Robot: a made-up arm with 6 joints. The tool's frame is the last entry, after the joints.
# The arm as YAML. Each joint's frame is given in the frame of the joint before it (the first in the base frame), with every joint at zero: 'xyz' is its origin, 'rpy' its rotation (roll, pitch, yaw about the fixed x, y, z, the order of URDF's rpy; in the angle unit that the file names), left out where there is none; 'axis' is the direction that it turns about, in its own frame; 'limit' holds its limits. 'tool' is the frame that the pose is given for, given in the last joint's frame.
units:
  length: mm
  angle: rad
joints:
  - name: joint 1
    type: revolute
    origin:
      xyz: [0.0, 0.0, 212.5]
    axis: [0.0, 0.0, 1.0]
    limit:
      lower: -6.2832
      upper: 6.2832
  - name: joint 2
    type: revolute
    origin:
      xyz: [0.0, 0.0, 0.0]
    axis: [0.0, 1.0, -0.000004]
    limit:
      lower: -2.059
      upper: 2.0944
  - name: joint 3
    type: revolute
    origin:
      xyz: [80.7, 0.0, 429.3]
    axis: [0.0, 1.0, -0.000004]
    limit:
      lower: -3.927
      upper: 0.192
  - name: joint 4
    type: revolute
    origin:
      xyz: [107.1, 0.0, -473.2]
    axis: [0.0, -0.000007, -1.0]
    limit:
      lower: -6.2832
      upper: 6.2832
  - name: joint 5
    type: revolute
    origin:
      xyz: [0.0, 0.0, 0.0]
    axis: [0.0, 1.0, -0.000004]
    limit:
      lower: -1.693
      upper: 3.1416
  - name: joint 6
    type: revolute
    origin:
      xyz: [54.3, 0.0, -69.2]
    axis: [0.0, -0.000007, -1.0]
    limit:
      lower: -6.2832
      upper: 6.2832
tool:
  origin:
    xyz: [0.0, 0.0, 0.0]
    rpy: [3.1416, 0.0, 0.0]
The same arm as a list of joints. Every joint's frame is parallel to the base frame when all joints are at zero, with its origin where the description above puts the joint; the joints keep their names.
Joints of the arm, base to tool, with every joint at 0 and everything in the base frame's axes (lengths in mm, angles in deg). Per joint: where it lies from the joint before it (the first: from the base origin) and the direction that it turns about. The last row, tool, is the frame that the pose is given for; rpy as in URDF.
joint 1: offset 0 0 212.5 axis 0 0 1
joint 2: offset 0 0 0 axis 0 1 0
joint 3: offset 80.7 0 429.3 axis 0 1 0
joint 4: offset 107.1 0 -473.2 axis 0 0 -1
joint 5: offset 0 0 0 axis 0 1 0
joint 6: offset 54.3 0 -69.2 axis 0 0 -1
tool: offset 0 0 0 rpy -180 0 0
Joint limits (deg, base to tool): -360..360 -117.97..120 -225..11 -360..360 -97..180 -360..360

